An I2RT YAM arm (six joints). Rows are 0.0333 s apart.
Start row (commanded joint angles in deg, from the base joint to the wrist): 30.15 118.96 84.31 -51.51 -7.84 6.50
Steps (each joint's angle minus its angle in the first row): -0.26 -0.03 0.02 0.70 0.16 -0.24; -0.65 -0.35 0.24 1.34 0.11 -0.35; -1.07 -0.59 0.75 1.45 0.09 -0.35; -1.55 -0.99 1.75 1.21 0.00 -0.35; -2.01 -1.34 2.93 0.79 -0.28 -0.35; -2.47 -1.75 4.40 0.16 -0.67 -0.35; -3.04 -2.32 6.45 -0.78 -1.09 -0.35; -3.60 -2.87 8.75 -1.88 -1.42 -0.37; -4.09 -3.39 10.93 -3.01 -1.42 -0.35; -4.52 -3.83 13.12 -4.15 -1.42 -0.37; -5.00 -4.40 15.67 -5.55 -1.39 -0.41
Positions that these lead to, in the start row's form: 29.89 118.93 84.33 -50.81 -7.68 6.26; 29.50 118.61 84.55 -50.17 -7.73 6.15; 29.08 118.37 85.06 -50.06 -7.75 6.15; 28.60 117.97 86.06 -50.30 -7.84 6.15; 28.14 117.62 87.24 -50.72 -8.12 6.15; 27.68 117.21 88.71 -51.35 -8.51 6.15; 27.11 116.64 90.76 -52.29 -8.93 6.15; 26.55 116.09 93.06 -53.39 -9.26 6.13; 26.06 115.57 95.24 -54.52 -9.26 6.15; 25.63 115.13 97.43 -55.66 -9.26 6.13; 25.15 114.56 99.98 -57.06 -9.23 6.09
